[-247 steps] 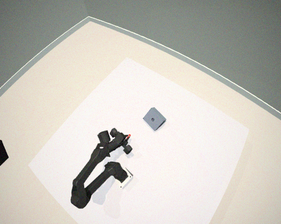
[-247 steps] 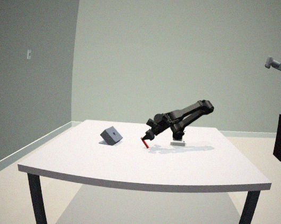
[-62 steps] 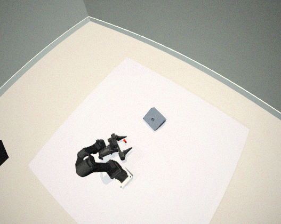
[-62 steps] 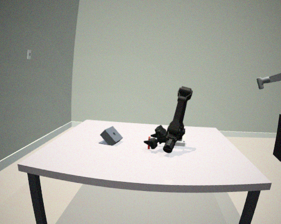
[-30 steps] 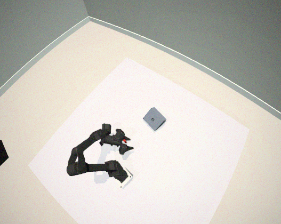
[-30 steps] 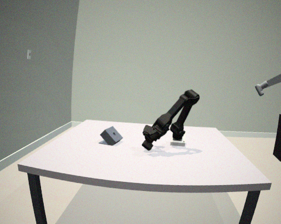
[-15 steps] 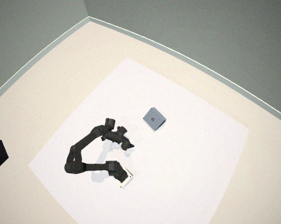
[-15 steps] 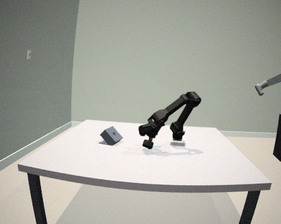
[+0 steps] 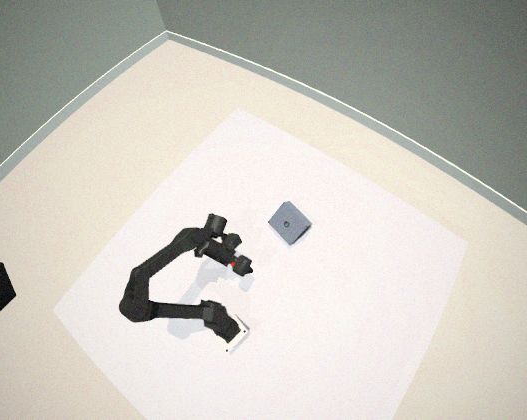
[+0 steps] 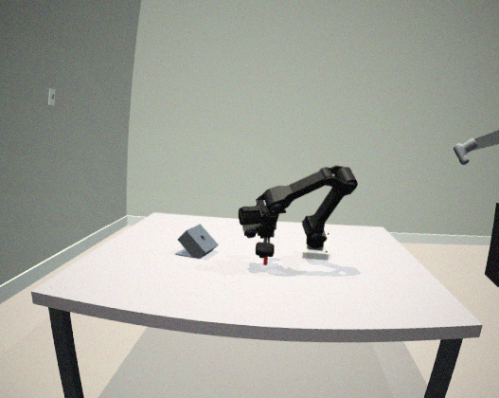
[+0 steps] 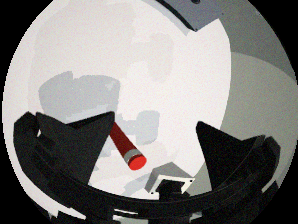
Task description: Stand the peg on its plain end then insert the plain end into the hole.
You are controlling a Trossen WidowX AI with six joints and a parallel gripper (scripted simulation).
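Right now the red peg is 20 mm behind my gripper tip, 30 mm to the left of it and 10 mm above it. The rest, counted from my gripper tip: grey sloped panel (240 mm ahead, 10 mm below).
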